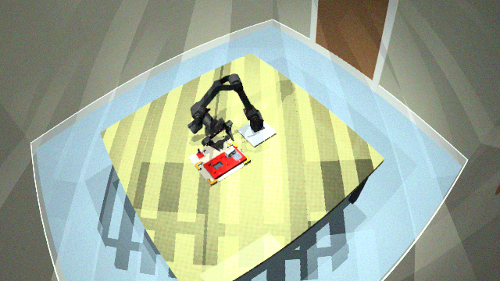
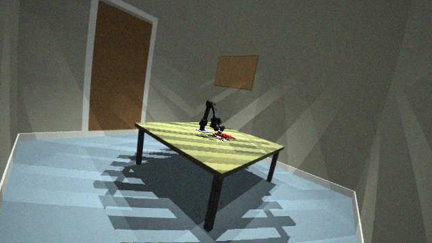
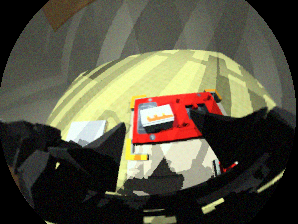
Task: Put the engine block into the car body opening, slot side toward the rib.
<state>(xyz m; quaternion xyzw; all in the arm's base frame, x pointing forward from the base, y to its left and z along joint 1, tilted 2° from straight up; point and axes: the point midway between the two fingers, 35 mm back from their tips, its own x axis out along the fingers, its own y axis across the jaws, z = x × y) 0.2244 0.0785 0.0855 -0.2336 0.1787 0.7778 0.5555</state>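
My gripper tip is now 10 mm to the right of the grey engine block and 40 mm above it.
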